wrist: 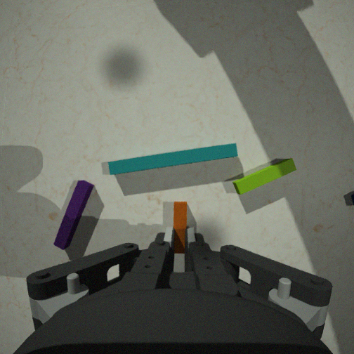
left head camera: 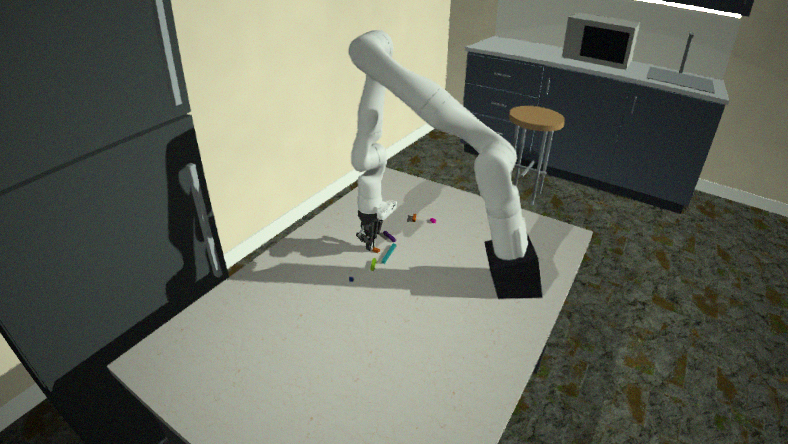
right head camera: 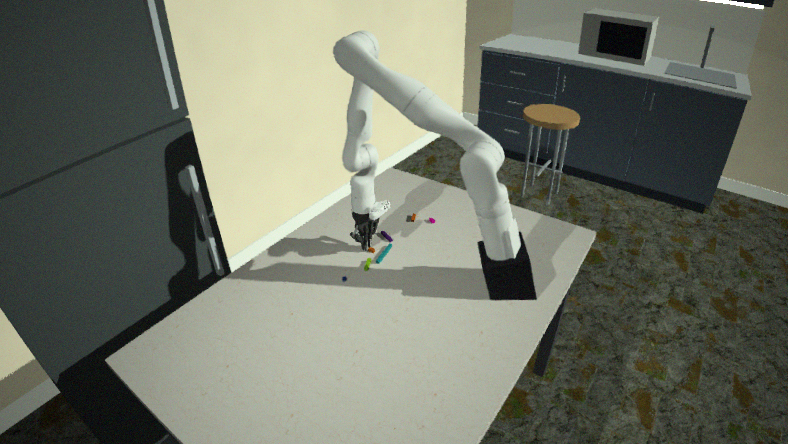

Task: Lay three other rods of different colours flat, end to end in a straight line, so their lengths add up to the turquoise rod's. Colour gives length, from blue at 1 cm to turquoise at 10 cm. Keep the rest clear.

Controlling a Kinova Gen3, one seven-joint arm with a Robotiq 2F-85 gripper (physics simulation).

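Frame: origin at the arm's base, x ahead, y right, z down, level; centimetres.
Where they show: gripper, between the fingertips: (left head camera: 370, 249) (right head camera: 366, 249); arm's base, origin of its link: (left head camera: 510, 249) (right head camera: 502, 249).
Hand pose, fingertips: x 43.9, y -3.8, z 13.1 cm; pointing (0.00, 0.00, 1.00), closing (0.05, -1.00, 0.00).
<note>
Each offset is from my fingertips to the top centre of the thing. Level surfaces: height alone.
My gripper (left head camera: 370, 248) (right head camera: 365, 248) (wrist: 179, 238) is shut on an orange rod @(dz -0.9, dx -1.1, dy -0.1 cm) (left head camera: 376, 250) (right head camera: 371, 250) (wrist: 180, 215), low at the table top; whether the rod touches the table I cannot tell. The turquoise rod @(dz -0.9, dx -6.5, dy +0.3 cm) (left head camera: 388, 253) (right head camera: 384, 253) (wrist: 172, 159) lies flat beyond the orange rod's far end in the wrist view, apart from it. The lime rod @(dz -0.9, dx -5.0, dy -7.0 cm) (left head camera: 373, 264) (right head camera: 367, 264) (wrist: 265, 176) lies near the turquoise rod's right end there. The purple rod @(dz -0.9, dx -2.2, dy +8.9 cm) (left head camera: 389, 236) (right head camera: 386, 236) (wrist: 74, 215) lies slanted at the left. A small dark blue rod @(dz -0.9, dx -2.6, dy -16.3 cm) (left head camera: 351, 279) (right head camera: 344, 279) (wrist: 352, 198) is at the right edge.
A second orange piece @(dz -0.9, dx -4.6, dy +23.4 cm) (left head camera: 414, 217) (right head camera: 413, 217) and a magenta piece @(dz -0.9, dx -11.3, dy +24.9 cm) (left head camera: 432, 220) (right head camera: 431, 220) lie farther back on the table @(dz +0.1 cm) (left head camera: 308, 352) (right head camera: 308, 352). The black arm base (left head camera: 513, 278) (right head camera: 507, 278) stands at the table's right. A wall runs along the left side.
</note>
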